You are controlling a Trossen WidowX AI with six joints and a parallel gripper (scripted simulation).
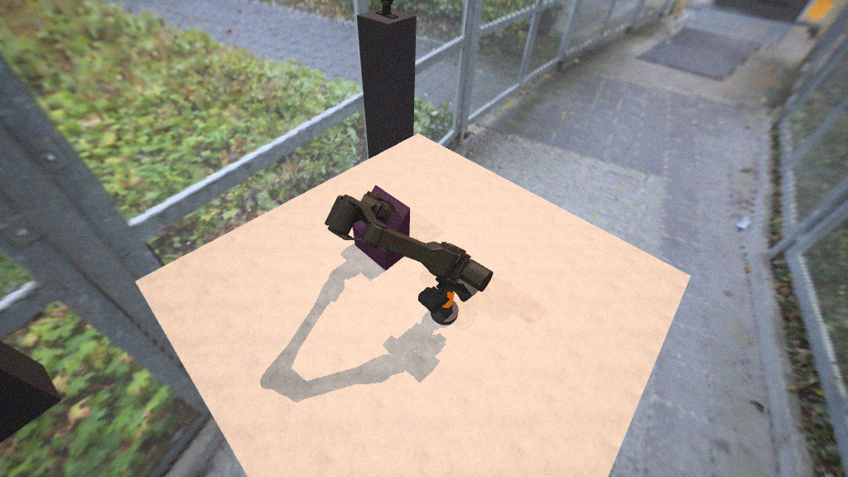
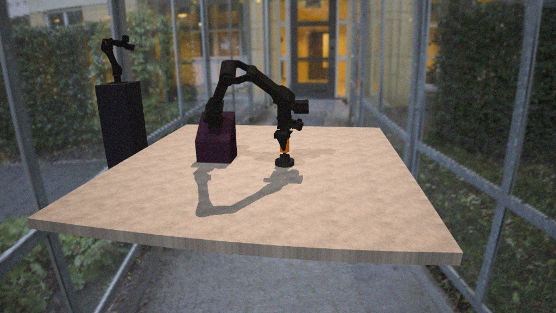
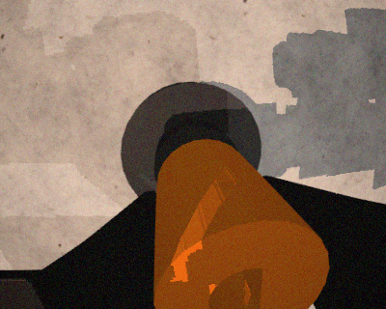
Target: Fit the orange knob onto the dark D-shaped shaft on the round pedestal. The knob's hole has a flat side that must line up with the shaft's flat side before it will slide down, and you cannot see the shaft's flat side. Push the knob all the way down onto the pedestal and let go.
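The orange knob lies 20 mm above my gripper tip. Also, from my gripper tip: pedestal (40 mm below).
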